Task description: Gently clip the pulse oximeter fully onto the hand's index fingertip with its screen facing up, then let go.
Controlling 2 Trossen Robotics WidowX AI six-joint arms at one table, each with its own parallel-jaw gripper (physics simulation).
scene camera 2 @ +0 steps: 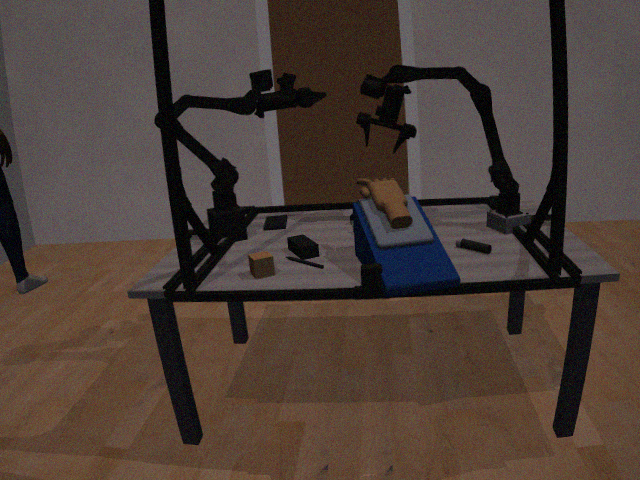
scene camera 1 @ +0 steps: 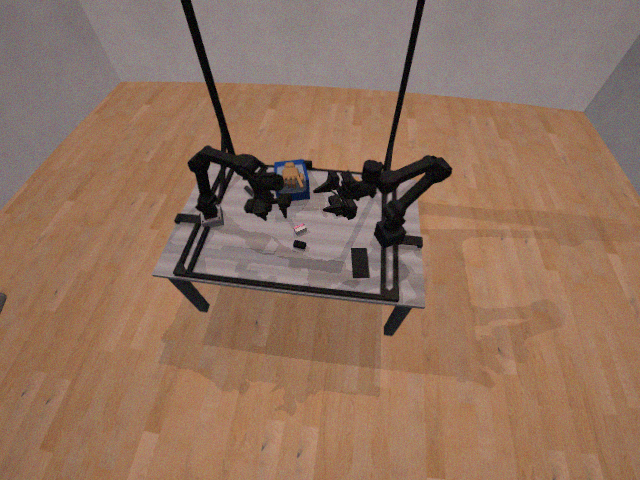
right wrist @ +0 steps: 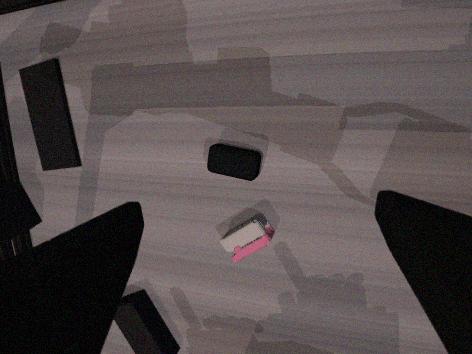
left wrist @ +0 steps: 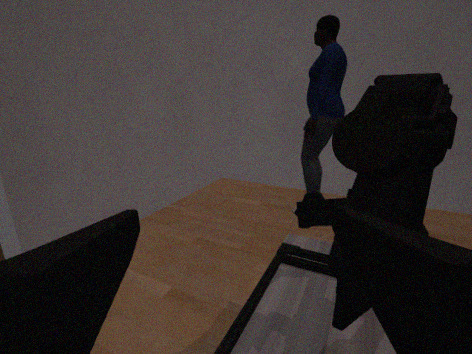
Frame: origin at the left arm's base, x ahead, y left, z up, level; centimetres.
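Seen in the pictures: left gripper, fingertip midpoint: [scene camera 2: 320, 94] [scene camera 1: 318, 200] [left wrist: 237, 218]; right gripper, fingertip midpoint: [scene camera 2: 380, 150] [scene camera 1: 276, 219] [right wrist: 259, 208] [left wrist: 338, 309]; left arm's base at its link origin: [scene camera 2: 225, 209] [scene camera 1: 391, 227]; right arm's base at its link origin: [scene camera 2: 508, 212] [scene camera 1: 210, 213].
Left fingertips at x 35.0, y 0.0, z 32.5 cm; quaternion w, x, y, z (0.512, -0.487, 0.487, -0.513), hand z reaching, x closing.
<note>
Offsets run from my left fingertips to a thing's top centre. "spot": to the spot under its first point.
The white and pink oximeter @(dx +2.1, dy -19.9, dz -38.8 cm) [scene camera 1: 299, 228] [right wrist: 249, 239] lies on the table; it does not show in scene camera 2. The tan hand [scene camera 1: 291, 174] [scene camera 2: 390, 198] rests on a grey pad @(spot: dx -10.0, dy -53.6, dz -32.7 cm) [scene camera 2: 382, 237] on the blue sloped stand [scene camera 1: 301, 196] [scene camera 2: 417, 269]; one finger sticks out, with no clip visible on it. My right gripper [scene camera 1: 275, 217] [scene camera 2: 381, 149] [right wrist: 259, 208] is open and empty, pointing down high above the table, with the oximeter below between its fingers in the right wrist view. My left gripper [scene camera 1: 320, 200] [scene camera 2: 324, 95] [left wrist: 237, 218] is open and empty, raised and roughly level.
A black rounded block @(dx +5.3, dy -11.3, dz -38.7 cm) [scene camera 1: 299, 244] [right wrist: 234, 161] lies near the oximeter. A flat black slab @(dx -16.9, dy +6.8, dz -41.2 cm) [scene camera 1: 360, 262] [scene camera 2: 275, 222] [right wrist: 50, 115], a black box @(dx -20.2, dy -27.2, dz -38.4 cm) [scene camera 2: 303, 246] [right wrist: 147, 322], a pen @(dx -23.3, dy -35.1, dz -41.0 cm) [scene camera 2: 305, 261], a wooden cube @(dx -34.9, dy -36.6, dz -37.0 cm) [scene camera 2: 262, 264] and a dark cylinder @(dx +18.4, dy -52.9, dz -39.2 cm) [scene camera 2: 474, 245] lie around.
</note>
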